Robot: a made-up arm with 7 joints.
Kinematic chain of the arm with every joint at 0, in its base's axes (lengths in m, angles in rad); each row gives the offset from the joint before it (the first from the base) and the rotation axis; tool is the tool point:
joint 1: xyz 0 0 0.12 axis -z
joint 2: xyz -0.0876 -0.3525 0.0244 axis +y
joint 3: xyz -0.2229 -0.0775 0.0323 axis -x
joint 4: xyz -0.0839 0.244 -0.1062 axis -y
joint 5: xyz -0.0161 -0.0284 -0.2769 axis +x
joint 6: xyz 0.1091 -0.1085 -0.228 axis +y
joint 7: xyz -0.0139 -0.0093 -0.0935 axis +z
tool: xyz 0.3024 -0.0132 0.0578
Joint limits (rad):
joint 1: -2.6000..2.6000
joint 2: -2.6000..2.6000
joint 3: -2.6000..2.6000
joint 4: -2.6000..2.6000
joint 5: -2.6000..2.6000
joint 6: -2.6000..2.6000
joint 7: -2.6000..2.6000
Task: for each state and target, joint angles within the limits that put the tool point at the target. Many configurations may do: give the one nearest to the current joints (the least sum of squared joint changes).
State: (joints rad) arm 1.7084 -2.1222 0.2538 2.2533 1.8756 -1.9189 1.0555
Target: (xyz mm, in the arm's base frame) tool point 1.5 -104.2 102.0
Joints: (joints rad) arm 1.5871 -2.4484 0.3877 1.8542 1.2138 -1.9175 1.4415
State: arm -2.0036 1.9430 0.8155 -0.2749 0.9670 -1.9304 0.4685
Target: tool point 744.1 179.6 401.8
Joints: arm -2.2755 1.7345 1.0398 -0.0264 0.9769 -1.6663 0.3275
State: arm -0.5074 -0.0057 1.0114 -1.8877 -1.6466 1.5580 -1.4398
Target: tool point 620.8 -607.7 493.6
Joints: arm -1.3386 0.3787 0.9996 -1.7306 -1.0674 1.3290 -0.9210
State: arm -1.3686 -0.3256 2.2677 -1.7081 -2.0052 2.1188 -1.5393
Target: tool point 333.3 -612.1 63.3
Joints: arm -0.7623 -0.3383 2.0945 -1.5897 -1.9784 2.1143 -1.4764
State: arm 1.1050 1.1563 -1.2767 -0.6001 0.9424 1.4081 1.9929
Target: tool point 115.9 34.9 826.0
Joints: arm 1.0959 1.0773 -1.3035 -0.8085 0.6060 1.3664 1.4481
